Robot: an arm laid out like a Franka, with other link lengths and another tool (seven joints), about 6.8 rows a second.
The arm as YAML. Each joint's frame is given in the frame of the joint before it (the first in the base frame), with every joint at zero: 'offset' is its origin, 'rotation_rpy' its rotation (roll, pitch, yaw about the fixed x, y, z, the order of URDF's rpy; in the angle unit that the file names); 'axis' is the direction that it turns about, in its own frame. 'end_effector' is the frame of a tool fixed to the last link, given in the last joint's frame.
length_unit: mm
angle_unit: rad
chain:
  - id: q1
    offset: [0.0, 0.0, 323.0]
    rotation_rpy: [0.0, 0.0, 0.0]
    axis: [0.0, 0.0, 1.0]
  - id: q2
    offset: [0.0, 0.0, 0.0]
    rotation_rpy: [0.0, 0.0, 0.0]
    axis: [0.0, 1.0, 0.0]
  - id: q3
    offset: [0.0, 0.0, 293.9]
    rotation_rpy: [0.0, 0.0, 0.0]
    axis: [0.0, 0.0, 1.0]
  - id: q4
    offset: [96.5, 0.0, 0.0]
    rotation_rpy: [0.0, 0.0, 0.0]
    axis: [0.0, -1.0, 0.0]
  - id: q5
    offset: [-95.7, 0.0, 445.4]
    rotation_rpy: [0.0, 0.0, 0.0]
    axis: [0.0, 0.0, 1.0]
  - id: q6
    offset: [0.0, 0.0, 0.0]
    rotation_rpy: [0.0, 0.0, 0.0]
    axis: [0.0, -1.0, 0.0]
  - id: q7
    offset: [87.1, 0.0, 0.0]
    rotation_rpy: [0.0, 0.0, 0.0]
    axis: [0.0, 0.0, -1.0]
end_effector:
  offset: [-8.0, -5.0, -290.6]
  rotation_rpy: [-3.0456, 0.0, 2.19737]
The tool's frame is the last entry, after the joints.
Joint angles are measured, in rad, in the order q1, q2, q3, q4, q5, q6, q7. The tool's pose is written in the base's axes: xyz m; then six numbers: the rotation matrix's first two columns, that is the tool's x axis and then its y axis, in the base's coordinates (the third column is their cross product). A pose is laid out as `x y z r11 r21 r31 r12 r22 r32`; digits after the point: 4 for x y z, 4 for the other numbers.
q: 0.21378 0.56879 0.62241 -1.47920 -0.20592 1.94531 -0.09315
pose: 0.5470 0.5100 0.1642 -0.9956 0.0117 0.0931 0.0110 0.9999 -0.0080
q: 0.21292 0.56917 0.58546 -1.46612 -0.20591 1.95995 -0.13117
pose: 0.5720 0.4936 0.1643 -0.9977 0.0115 0.0668 0.0111 0.9999 -0.0053
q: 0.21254 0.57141 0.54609 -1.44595 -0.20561 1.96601 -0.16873
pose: 0.5977 0.4742 0.1662 -0.9990 0.0143 0.0423 0.0140 0.9999 -0.0073
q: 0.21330 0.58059 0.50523 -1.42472 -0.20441 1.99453 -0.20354
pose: 0.6269 0.4577 0.1662 -0.9997 0.0216 0.0072 0.0216 0.9998 0.0031
